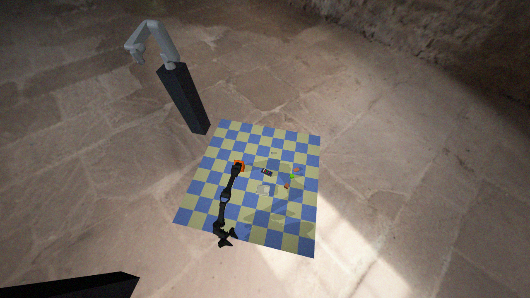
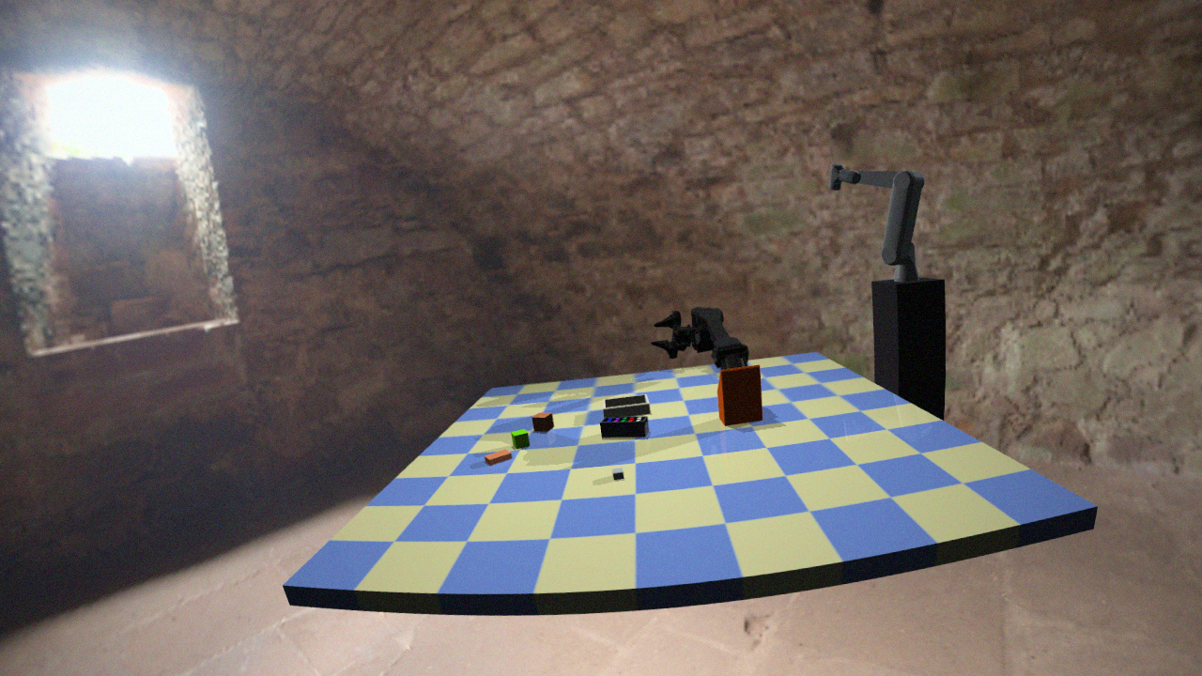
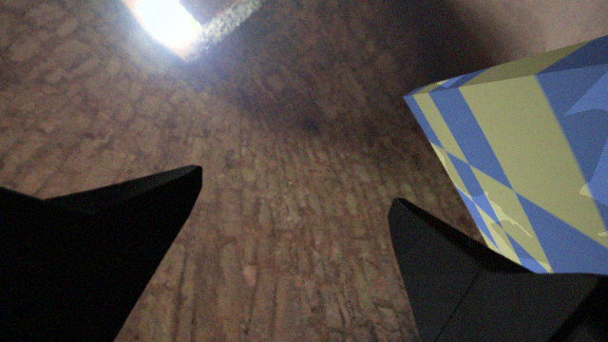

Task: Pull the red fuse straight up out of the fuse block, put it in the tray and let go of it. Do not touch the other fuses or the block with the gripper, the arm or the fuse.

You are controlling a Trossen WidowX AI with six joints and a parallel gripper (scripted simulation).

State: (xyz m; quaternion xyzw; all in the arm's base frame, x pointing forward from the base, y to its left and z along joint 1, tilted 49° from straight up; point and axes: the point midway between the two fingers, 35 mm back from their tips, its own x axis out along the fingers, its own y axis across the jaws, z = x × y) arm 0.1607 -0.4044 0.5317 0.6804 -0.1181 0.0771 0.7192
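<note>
My gripper tip is 600 mm to the right of the brown cube, 330 mm short of it and 120 mm above it. Round my gripper tip: cream tray 500 mm to the left, 140 mm below, 110 mm ahead; then red fuse 700 mm to the left, 110 mm below, 80 mm ahead; then green cube 720 mm to the left, 370 mm ahead, 120 mm below.
</note>
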